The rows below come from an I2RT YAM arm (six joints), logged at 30 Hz.
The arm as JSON. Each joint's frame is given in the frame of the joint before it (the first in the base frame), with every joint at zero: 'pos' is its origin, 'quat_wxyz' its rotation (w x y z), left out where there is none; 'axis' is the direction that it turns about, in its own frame. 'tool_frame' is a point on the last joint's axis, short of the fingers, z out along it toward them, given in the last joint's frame.
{
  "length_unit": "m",
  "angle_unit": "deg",
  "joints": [
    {
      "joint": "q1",
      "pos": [
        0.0,
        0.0,
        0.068
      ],
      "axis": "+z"
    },
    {
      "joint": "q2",
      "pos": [
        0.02,
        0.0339,
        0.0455
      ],
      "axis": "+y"
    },
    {
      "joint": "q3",
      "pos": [
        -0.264,
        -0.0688,
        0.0
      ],
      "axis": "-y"
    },
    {
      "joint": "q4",
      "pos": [
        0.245,
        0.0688,
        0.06
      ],
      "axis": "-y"
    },
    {
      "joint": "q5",
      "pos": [
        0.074,
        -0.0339,
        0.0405
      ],
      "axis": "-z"
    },
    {
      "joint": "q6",
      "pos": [
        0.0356,
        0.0,
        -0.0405
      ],
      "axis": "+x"
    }
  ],
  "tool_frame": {
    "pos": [
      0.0,
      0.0,
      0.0
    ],
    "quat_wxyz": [
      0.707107,
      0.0,
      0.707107,
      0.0
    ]
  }
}
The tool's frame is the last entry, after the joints.
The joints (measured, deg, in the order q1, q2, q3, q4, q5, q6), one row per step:
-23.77 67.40 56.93 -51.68 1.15 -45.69
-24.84 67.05 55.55 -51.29 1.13 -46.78
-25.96 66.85 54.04 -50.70 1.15 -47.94
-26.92 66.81 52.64 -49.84 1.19 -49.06
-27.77 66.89 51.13 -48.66 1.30 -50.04
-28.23 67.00 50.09 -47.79 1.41 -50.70
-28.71 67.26 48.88 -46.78 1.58 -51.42
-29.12 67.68 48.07 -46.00 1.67 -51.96
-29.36 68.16 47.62 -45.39 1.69 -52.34
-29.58 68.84 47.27 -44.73 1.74 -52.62
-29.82 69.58 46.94 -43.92 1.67 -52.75
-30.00 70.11 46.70 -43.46 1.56 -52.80
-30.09 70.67 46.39 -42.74 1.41 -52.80
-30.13 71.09 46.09 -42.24 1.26 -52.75
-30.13 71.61 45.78 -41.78 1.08 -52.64
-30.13 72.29 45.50 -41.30 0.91 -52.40
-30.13 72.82 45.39 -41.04 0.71 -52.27
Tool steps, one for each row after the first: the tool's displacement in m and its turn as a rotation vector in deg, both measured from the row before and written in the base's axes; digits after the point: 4 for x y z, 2 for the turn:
-0.0038 -0.0028 -0.0057 -0.17 0.80 -0.09
-0.0036 -0.0030 -0.0067 -0.17 0.90 -0.09
-0.0025 -0.0028 -0.0065 -0.24 0.70 0.03
-0.0020 -0.0027 -0.0072 -0.27 0.62 -0.02
-0.0011 -0.0015 -0.0051 -0.20 0.44 0.09
-0.0010 -0.0016 -0.0064 -0.18 0.64 0.10
-0.0003 -0.0016 -0.0050 -0.04 0.56 0.04
0.0005 -0.0013 -0.0035 0.01 0.37 0.10
0.0010 -0.0016 -0.0036 0.05 0.41 0.02
0.0013 -0.0018 -0.0037 0.14 0.22 -0.09
0.0007 -0.0011 -0.0027 0.23 0.23 -0.09
0.0012 -0.0010 -0.0030 0.19 0.06 -0.03
0.0007 -0.0005 -0.0026 0.25 0.11 -0.03
0.0008 -0.0003 -0.0031 0.36 0.21 -0.03
0.0011 -0.0005 -0.0035 0.45 0.29 -0.16
0.0009 -0.0004 -0.0023 0.39 0.21 -0.05

